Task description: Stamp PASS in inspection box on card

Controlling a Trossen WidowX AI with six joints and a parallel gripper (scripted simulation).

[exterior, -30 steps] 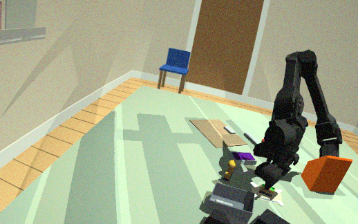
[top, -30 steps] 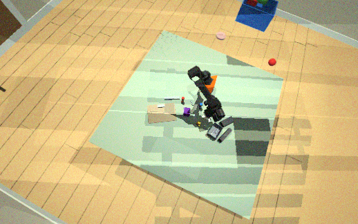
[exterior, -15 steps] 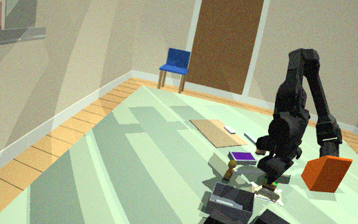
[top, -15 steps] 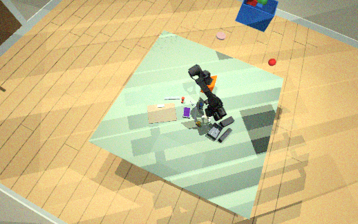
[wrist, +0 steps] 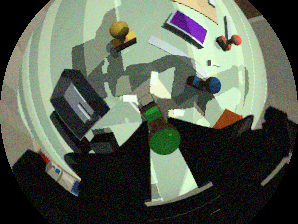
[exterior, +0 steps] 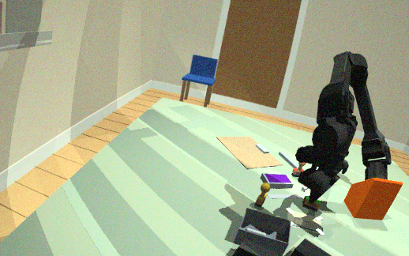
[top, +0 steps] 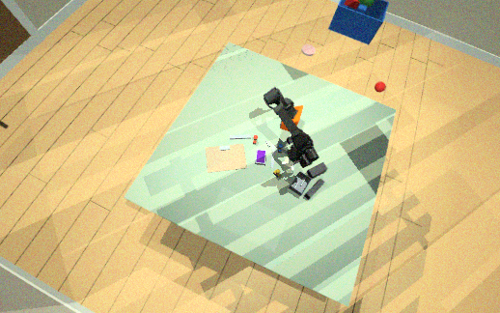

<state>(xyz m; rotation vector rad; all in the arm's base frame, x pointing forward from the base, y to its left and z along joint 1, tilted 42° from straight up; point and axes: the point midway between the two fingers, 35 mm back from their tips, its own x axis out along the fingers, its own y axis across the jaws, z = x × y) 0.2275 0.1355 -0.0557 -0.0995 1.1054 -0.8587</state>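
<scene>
The yellow-knobbed stamp is 12 cm ahead of my gripper tip, 5 cm to the right of it and 6 cm below it. Also, from my gripper tip: blue-knobbed stamp (3 cm behind, 10 cm to the right, 5 cm below); then white card (1 cm behind, 1 cm to the right, 8 cm below); then green-knobbed stamp (right at my gripper tip).
</scene>
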